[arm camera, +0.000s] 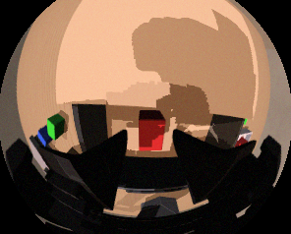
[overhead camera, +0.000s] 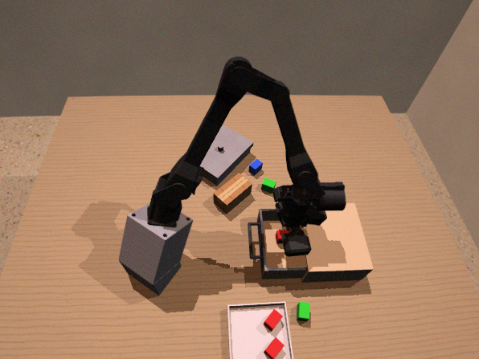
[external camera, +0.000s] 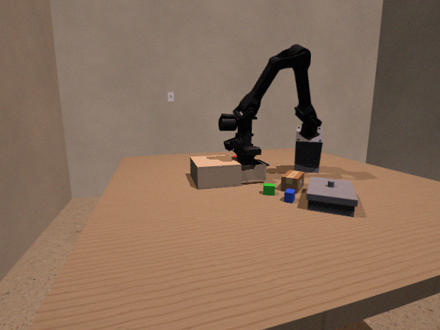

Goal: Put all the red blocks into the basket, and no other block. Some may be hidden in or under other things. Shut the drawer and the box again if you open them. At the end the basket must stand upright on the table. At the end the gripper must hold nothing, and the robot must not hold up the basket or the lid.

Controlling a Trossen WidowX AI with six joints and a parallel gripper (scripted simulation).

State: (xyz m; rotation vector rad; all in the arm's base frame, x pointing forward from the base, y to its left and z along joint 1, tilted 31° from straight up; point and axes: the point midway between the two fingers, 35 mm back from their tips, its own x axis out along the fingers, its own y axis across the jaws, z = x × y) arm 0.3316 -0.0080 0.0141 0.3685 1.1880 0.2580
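The drawer is 10 mm behind my hand, 20 mm to the right of it and 50 mm below it. The rest, counted from my hand: tan drawer cabinet 80 mm ahead, 30 mm to the right, 40 mm below; then blue block 50 mm behind, 260 mm to the left, 70 mm below; then brown crate 130 mm behind, 160 mm to the left, 50 mm below.
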